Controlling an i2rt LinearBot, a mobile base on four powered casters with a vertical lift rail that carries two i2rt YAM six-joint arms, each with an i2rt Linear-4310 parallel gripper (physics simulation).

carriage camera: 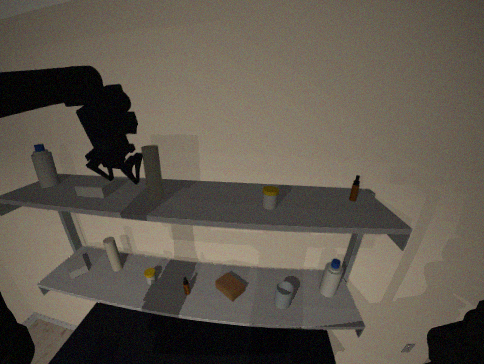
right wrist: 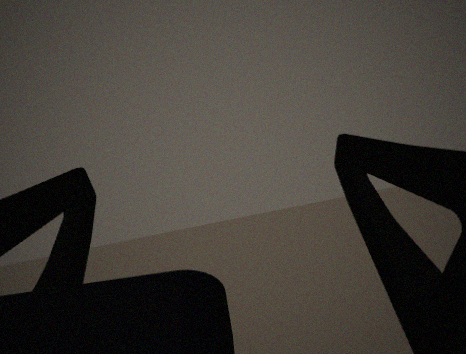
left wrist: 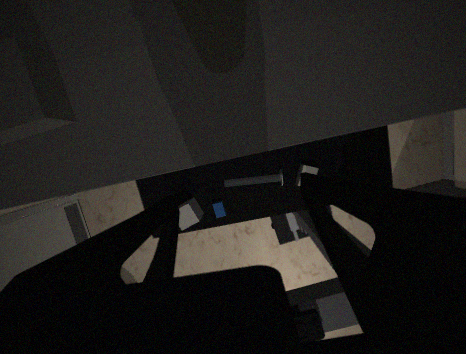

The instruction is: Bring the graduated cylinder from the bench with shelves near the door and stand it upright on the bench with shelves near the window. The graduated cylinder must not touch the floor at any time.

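Frame: origin at the left arm's base, x back, y right, z up, level; millimetres.
Seen in the pictures: left gripper, fingertip midpoint: point(carriage camera: 124, 181) point(left wrist: 237, 192); right gripper, fingertip midpoint: point(right wrist: 214, 165).
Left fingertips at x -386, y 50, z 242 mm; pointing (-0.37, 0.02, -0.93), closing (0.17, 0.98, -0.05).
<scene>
A point is followed by its place in that frame.
A tall grey cylinder point(carriage camera: 153, 172) @(x -497, y 86, z 230 mm), which may be the graduated cylinder (no markings can be made out), stands upright on the upper shelf point(carriage camera: 215, 205) @(x -467, y 285, z 131 mm). A dark rounded shape at the top of the left wrist view looks like this cylinder point(left wrist: 215, 35). A smaller pale cylinder point(carriage camera: 113, 255) @(x -608, y -236, z -224 mm) stands on the lower shelf point(carriage camera: 210, 312) @(x -408, y 250, z -326 mm). My left gripper point(carriage camera: 124, 180) @(x -386, y 50, z 242 mm) point(left wrist: 237, 192) @(x -386, y 50, z 242 mm) is open and empty, pointing down just left of the tall cylinder in the carriage view; the depth between them is unclear. My right gripper point(right wrist: 214, 165) @(x -38, y 693, z 438 mm) is open and empty, facing the wall.
A blue-capped bottle point(carriage camera: 46, 169) @(x -605, y -440, z 209 mm), a pale block point(carriage camera: 92, 191) @(x -510, y -162, z 155 mm), a yellow-lidded jar point(carriage camera: 270, 199) @(x -439, y 453, z 166 mm) and a brown dropper bottle point(carriage camera: 354, 191) @(x -492, y 762, z 169 mm) are on the upper shelf. The lower shelf holds a brown block point(carriage camera: 230, 286) @(x -506, y 329, z -286 mm), a beaker point(carriage camera: 284, 296) @(x -415, y 540, z -244 mm) and another blue-capped bottle point(carriage camera: 330, 281) @(x -460, y 746, z -229 mm).
</scene>
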